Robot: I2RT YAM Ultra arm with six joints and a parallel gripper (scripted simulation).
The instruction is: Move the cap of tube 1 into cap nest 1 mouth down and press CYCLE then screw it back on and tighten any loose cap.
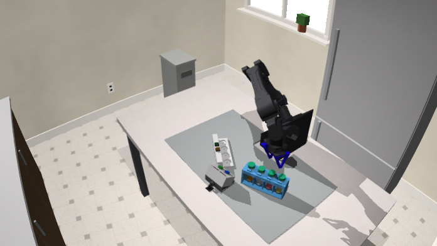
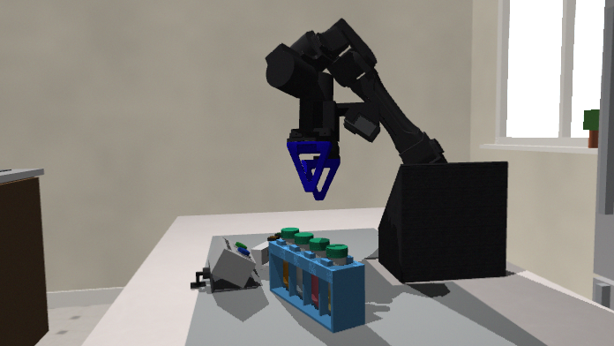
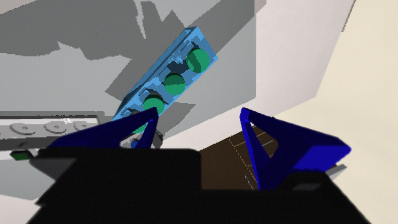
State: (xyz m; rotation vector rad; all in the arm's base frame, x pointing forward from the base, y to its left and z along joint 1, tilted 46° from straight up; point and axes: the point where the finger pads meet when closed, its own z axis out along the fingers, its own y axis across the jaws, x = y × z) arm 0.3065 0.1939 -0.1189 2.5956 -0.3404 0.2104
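The green cap is 90 mm below my hand, 30 mm to the left of it and 30 mm behind it. From my hand the other things lie so: blue key (170 mm to the right, 140 mm below, 120 mm ahead); green key (220 mm to the right, 140 mm below, 130 mm ahead); grey key box (200 mm to the right, 150 mm below, 140 mm ahead).
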